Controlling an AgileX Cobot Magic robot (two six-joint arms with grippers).
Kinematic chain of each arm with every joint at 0, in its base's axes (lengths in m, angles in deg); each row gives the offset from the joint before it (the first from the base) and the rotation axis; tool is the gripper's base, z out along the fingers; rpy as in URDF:
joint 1: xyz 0 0 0.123 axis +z
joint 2: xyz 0 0 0 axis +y
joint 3: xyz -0.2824 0 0.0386 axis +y
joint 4: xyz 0.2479 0 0.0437 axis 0.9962 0 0.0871
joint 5: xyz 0 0 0 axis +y
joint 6: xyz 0.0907 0 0.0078 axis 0.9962 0 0.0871
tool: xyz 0 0 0 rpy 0 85 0
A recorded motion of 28 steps. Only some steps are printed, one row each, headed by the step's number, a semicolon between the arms.
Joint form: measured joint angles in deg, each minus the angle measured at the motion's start. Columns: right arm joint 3, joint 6, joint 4, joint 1, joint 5, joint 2; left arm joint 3, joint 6, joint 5, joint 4, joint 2, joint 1.
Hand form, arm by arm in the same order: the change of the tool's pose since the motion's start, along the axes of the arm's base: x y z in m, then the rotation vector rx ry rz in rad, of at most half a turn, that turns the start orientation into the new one. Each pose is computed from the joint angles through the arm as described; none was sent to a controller.
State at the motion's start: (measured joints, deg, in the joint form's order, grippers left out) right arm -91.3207 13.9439 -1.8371 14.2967 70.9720 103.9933; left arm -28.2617 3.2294 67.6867 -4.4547 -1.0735 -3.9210
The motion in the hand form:
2: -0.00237 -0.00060 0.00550 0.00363 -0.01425 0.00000; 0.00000 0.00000 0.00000 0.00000 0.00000 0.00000
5: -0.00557 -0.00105 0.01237 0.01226 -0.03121 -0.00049; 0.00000 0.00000 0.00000 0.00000 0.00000 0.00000
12: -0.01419 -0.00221 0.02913 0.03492 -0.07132 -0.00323; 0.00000 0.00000 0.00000 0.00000 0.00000 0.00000
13: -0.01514 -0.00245 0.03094 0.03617 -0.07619 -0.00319; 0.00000 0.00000 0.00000 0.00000 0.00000 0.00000
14: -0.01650 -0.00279 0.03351 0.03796 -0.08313 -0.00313; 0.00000 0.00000 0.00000 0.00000 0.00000 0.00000
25: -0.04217 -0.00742 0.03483 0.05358 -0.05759 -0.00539; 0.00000 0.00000 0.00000 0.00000 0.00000 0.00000
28: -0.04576 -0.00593 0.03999 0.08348 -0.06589 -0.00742; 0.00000 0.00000 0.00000 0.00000 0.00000 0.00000
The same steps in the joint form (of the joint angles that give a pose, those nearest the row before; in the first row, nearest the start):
2: 0.00 0.00 0.00 0.00 0.00 -0.84; 0.00 0.00 0.00 0.00 0.00 0.00
5: 0.00 0.00 0.24 0.00 0.00 -1.91; 0.00 0.00 0.00 0.00 0.00 0.00
12: 0.00 0.10 0.91 0.00 0.09 -4.55; 0.00 0.00 0.00 0.00 0.00 0.00
13: 0.00 0.10 0.91 0.00 0.09 -4.83; 0.00 0.00 0.00 0.00 0.00 0.00
14: 0.00 0.10 0.91 0.00 0.09 -5.24; 0.00 0.00 0.00 0.00 0.00 0.00
25: 6.01 0.10 2.15 0.00 0.33 -10.29; 0.00 0.00 0.00 0.00 0.00 0.00
28: 6.01 0.10 3.69 0.00 0.33 -11.18; 0.00 0.00 0.00 0.00 0.00 0.00

